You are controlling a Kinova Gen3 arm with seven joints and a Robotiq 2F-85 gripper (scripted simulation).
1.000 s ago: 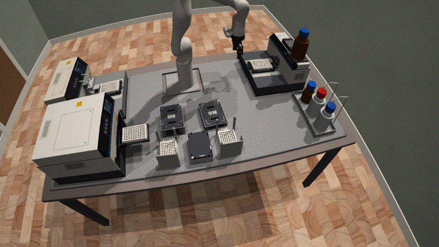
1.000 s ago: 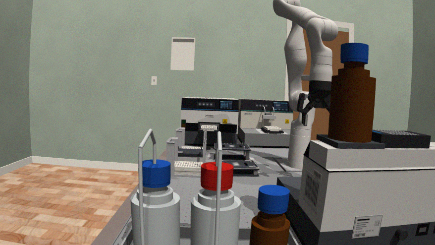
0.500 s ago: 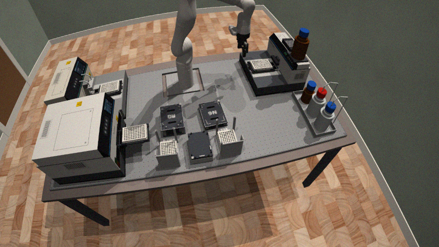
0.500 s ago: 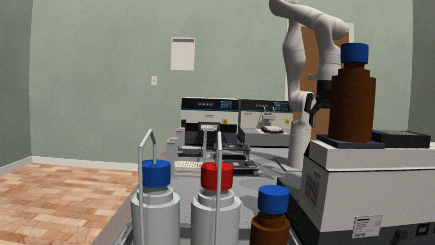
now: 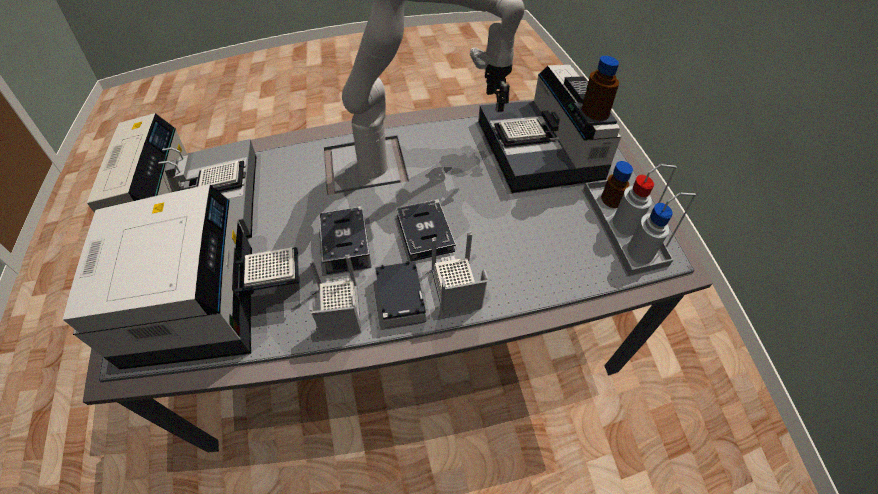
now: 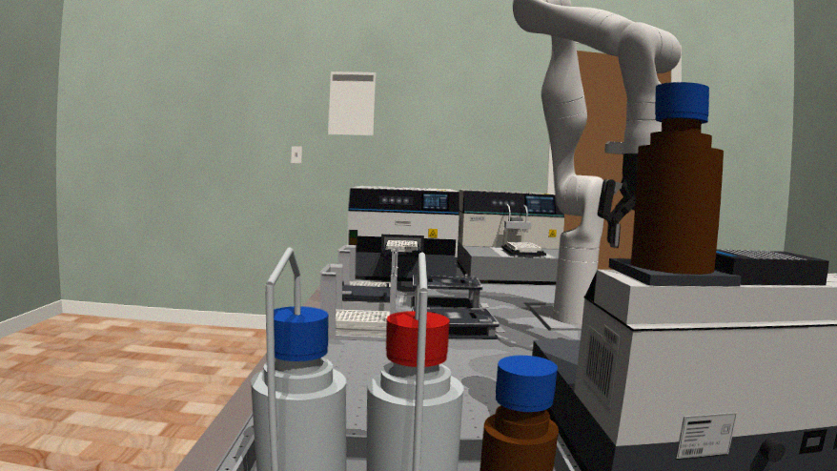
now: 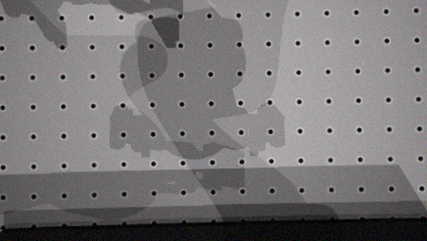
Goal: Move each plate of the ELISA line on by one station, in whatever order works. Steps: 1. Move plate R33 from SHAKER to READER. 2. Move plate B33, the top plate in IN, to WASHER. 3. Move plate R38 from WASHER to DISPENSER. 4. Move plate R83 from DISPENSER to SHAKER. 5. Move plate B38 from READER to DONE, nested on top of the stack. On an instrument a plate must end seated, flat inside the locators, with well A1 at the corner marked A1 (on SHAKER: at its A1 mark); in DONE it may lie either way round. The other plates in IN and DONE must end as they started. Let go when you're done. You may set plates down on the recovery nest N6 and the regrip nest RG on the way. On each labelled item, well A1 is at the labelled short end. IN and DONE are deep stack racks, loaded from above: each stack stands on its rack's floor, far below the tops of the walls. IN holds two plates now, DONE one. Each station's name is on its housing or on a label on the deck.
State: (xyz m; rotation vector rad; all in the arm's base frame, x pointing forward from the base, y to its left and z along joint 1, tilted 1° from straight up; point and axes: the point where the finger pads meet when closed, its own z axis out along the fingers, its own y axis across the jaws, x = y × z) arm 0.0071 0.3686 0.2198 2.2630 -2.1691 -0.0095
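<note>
The dispenser nest is 10 mm behind my hand, 110 mm to the left of it and 140 mm below it. Also, from my hand: recovery nest N6: 280 mm ahead, 250 mm to the right, 190 mm below; bottle tray: 350 mm ahead, 340 mm to the left, 220 mm below; brown bottle: 90 mm ahead, 290 mm to the left, 70 mm above.
</note>
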